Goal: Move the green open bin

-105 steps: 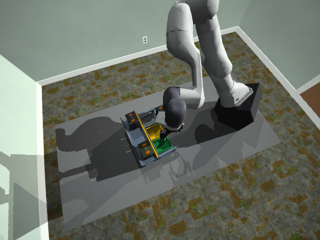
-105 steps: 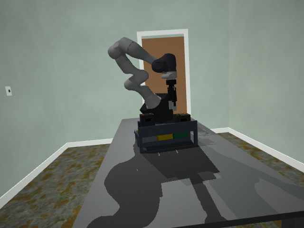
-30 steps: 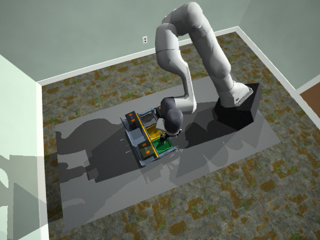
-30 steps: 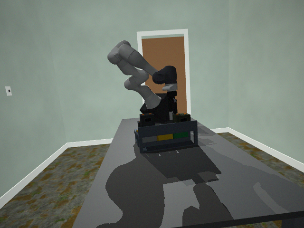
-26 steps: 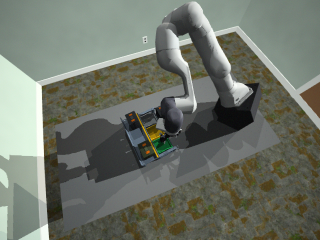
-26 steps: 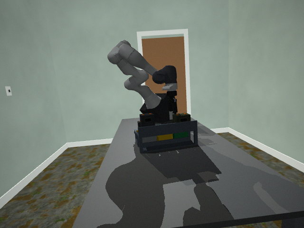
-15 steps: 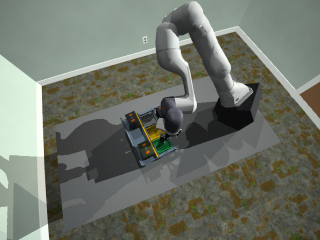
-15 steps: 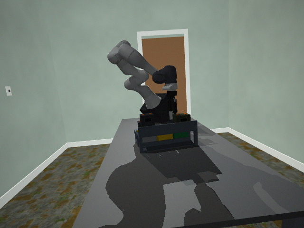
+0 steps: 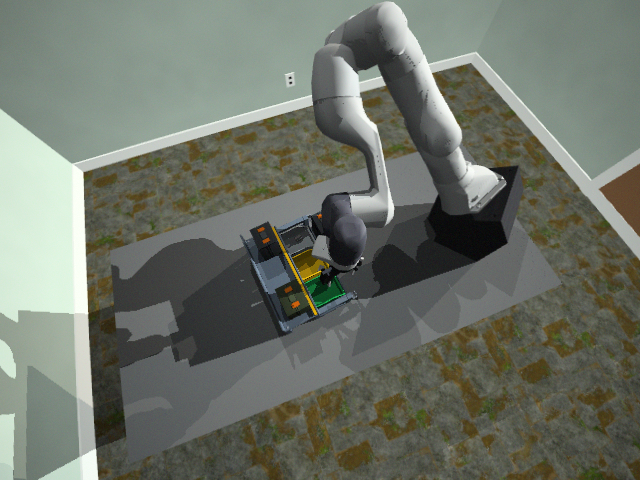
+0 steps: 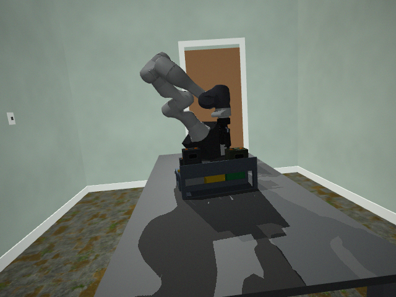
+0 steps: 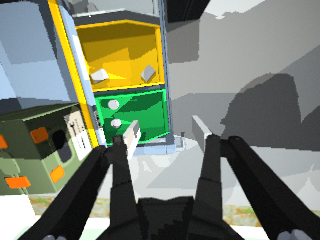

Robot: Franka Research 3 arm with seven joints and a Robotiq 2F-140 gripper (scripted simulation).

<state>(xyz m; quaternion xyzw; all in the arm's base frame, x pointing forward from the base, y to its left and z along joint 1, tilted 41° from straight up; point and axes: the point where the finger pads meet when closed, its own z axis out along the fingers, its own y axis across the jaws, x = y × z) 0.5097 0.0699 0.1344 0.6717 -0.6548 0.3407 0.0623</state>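
Right now my hand is 100 mm above the green open bin, 80 mm short of it and 10 mm to the left of it. Also, from my hand: yellow rail (120 mm to the right, 120 mm ahead, 40 mm below); then yellow bin (120 mm to the right, 100 mm below, 70 mm ahead).
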